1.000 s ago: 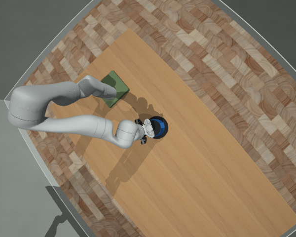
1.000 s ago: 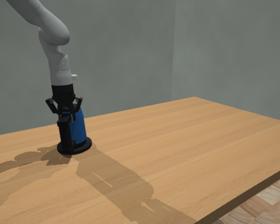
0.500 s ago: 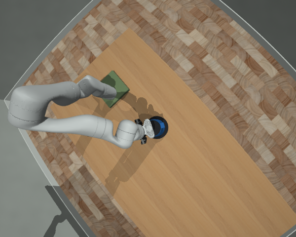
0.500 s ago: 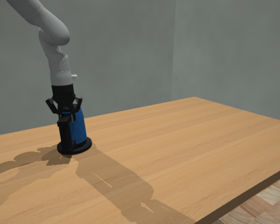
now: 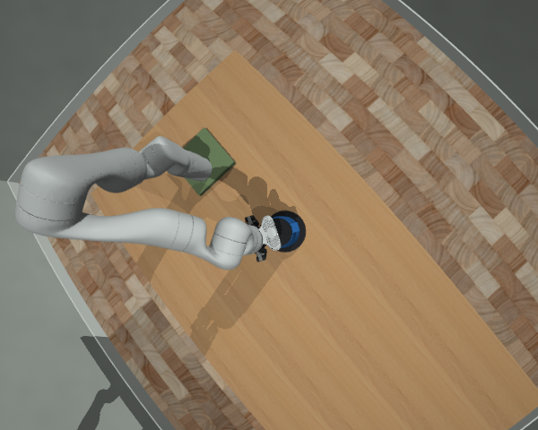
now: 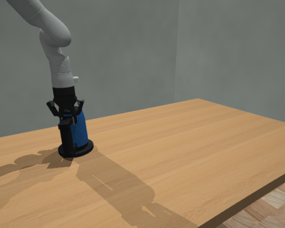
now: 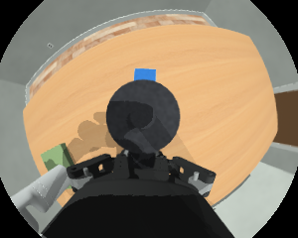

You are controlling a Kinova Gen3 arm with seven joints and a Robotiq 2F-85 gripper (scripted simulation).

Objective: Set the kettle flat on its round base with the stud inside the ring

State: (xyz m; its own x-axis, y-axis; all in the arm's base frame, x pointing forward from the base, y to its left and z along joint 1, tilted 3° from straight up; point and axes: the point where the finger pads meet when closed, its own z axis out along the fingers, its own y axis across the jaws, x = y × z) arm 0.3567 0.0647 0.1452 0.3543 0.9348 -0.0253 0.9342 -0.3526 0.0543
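Now: the blue kettle 40 mm below my hand, 20 mm to the left of it and 10 mm ahead of it. Also, from my hand: black round base: 150 mm below, 60 mm to the left, 20 mm ahead.
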